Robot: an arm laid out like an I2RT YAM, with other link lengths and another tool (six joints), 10 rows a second.
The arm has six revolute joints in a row. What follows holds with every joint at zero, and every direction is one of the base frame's. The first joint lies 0.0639 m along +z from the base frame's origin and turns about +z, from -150 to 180 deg. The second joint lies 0.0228 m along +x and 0.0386 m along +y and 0.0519 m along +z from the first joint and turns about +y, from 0 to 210 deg. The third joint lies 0.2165 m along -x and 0.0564 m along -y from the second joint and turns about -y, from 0 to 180 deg. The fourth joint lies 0.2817 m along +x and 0.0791 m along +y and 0.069 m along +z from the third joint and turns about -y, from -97 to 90 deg. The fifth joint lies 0.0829 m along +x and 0.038 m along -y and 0.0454 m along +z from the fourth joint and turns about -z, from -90 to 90 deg. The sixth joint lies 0.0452 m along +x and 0.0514 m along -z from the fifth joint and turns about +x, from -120 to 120 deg. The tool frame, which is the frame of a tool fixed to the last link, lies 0.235 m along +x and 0.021 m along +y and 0.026 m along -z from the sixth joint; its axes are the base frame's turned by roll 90.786, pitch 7.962 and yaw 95.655 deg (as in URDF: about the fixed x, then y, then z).
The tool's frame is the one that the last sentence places.
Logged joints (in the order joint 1, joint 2, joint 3, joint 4, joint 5, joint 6), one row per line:
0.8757, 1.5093, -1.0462, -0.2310, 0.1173, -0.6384
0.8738, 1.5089, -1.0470, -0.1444, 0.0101, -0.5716
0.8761, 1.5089, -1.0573, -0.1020, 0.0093, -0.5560
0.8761, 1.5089, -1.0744, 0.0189, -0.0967, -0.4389
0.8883, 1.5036, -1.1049, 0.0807, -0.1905, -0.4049
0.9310, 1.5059, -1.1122, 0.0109, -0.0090, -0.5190
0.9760, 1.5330, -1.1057, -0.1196, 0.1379, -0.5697
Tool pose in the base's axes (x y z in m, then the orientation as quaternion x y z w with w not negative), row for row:
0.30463, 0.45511, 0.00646, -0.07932, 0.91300, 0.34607, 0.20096
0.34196, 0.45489, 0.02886, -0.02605, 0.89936, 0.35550, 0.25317
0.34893, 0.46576, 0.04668, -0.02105, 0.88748, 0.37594, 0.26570
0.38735, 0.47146, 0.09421, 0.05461, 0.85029, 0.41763, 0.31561
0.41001, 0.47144, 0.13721, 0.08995, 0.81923, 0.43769, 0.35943
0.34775, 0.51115, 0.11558, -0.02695, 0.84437, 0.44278, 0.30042
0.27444, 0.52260, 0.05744, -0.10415, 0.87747, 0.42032, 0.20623
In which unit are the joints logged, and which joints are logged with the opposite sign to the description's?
The joints are logged in radians. Opposite sign: joint 3, joint 5.
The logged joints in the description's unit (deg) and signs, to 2 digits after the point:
50.17, 86.48, 59.94, -13.24, -6.72, -36.58
50.07, 86.45, 59.99, -8.27, -0.58, -32.75
50.20, 86.45, 60.58, -5.84, -0.53, -31.86
50.20, 86.45, 61.56, 1.08, 5.54, -25.15
50.90, 86.15, 63.31, 4.62, 10.91, -23.20
53.34, 86.28, 63.72, 0.62, 0.52, -29.74
55.92, 87.83, 63.35, -6.85, -7.90, -32.64

